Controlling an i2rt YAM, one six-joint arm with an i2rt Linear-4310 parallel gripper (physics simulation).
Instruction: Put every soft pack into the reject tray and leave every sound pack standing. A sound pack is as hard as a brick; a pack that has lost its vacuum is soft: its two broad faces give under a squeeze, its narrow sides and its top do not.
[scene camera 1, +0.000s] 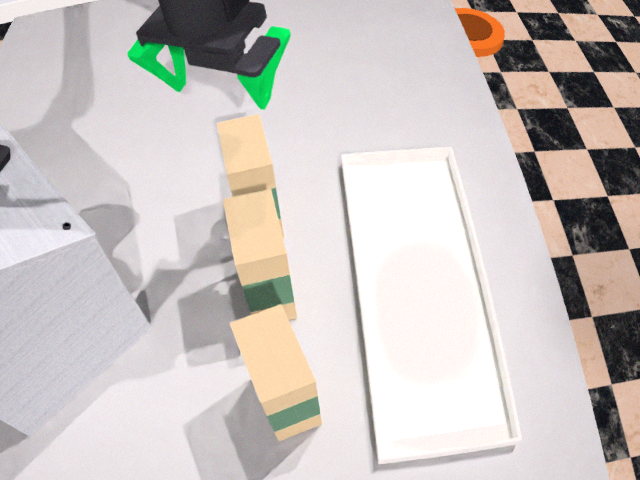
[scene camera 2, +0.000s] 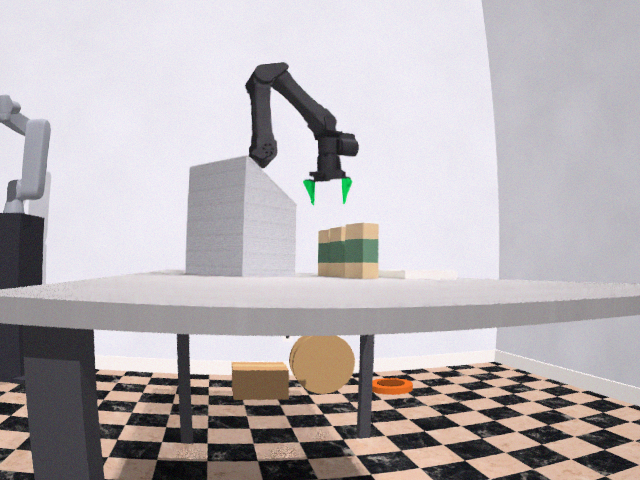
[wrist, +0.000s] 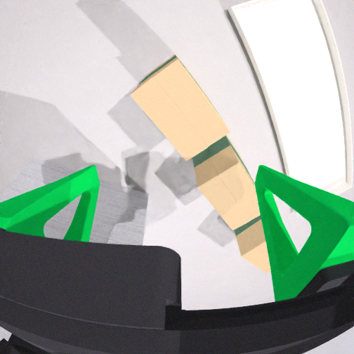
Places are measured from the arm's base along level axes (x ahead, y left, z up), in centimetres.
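Pixels of known places: gripper, fingertip midpoint: (scene camera 1: 221, 95) (scene camera 2: 328, 204); arm's base, link origin: (scene camera 2: 242, 185).
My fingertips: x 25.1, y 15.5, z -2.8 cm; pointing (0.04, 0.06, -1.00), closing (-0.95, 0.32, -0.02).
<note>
For each thing: its top centre in the pictures, then the offset to it from my fingertips. "*": a spot on its surface instead.
- middle pack, top centre: (scene camera 1: 265, 222) dx +4.8, dy -9.6, dz -7.9 cm
- far pack, top centre: (scene camera 1: 254, 140) dx +2.1, dy +1.3, dz -7.9 cm
- white reject tray, surface spot: (scene camera 1: 448, 160) * dx +25.8, dy +11.4, dz -21.6 cm
Three tan packs with green bands stand upright in a slanted row: the near pack (scene camera 1: 276, 356) (scene camera 2: 361, 250), the middle pack (scene camera 1: 258, 227) (wrist: 230, 190) and the far pack (scene camera 1: 245, 144). The near and middle packs have a gap between their tops in scene camera 1. No squeeze shows, so soft and sound cannot be told apart. The white reject tray (scene camera 1: 448, 160) (wrist: 345, 100) lies right of the row and holds no pack. My gripper (scene camera 1: 221, 99) (scene camera 2: 328, 203) (wrist: 176, 174) is open and empty, points down and hangs above the pack tops. Its right finger hides a little of the row in the wrist view.
A large grey block (scene camera 1: 62, 330) (scene camera 2: 217, 222) stands left of the packs, and the arm (scene camera 2: 261, 113) rises from behind its top. The table's right edge runs beyond the tray. An orange ring (scene camera 1: 493, 46) (scene camera 2: 405, 387) lies on the floor.
</note>
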